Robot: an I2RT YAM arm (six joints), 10 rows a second.
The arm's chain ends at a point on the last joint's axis. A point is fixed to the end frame.
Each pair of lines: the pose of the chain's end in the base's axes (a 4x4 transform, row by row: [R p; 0 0 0 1], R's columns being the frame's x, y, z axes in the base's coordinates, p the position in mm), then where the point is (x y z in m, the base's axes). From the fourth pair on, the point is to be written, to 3 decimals.
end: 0.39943, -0.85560, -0.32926, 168.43; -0.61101, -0.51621, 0.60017, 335.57; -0.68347, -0.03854, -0.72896, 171.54; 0, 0, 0, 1
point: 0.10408 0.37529 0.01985
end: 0.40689, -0.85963, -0.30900, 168.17; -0.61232, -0.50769, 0.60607, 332.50; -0.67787, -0.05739, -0.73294, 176.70; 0, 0, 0, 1
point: 0.10721 0.37341 0.02393
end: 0.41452, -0.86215, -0.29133, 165.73; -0.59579, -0.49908, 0.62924, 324.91; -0.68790, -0.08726, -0.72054, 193.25; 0, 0, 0, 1
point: 0.10783 0.37066 0.04067
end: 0.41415, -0.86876, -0.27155, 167.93; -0.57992, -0.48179, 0.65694, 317.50; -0.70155, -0.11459, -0.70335, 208.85; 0, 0, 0, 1
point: 0.113 0.369 0.057
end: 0.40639, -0.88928, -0.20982, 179.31; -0.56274, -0.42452, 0.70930, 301.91; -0.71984, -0.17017, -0.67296, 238.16; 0, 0, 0, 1
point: 0.133 0.365 0.088
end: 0.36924, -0.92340, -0.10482, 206.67; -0.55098, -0.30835, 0.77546, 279.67; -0.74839, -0.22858, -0.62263, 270.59; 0, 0, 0, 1
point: 0.173 0.358 0.124
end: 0.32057, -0.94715, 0.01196, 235.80; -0.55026, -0.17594, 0.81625, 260.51; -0.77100, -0.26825, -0.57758, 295.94; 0, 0, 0, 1
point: 0.217 0.351 0.154
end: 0.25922, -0.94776, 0.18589, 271.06; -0.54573, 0.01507, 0.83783, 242.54; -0.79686, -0.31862, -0.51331, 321.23; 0, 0, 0, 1
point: 0.276 0.344 0.186
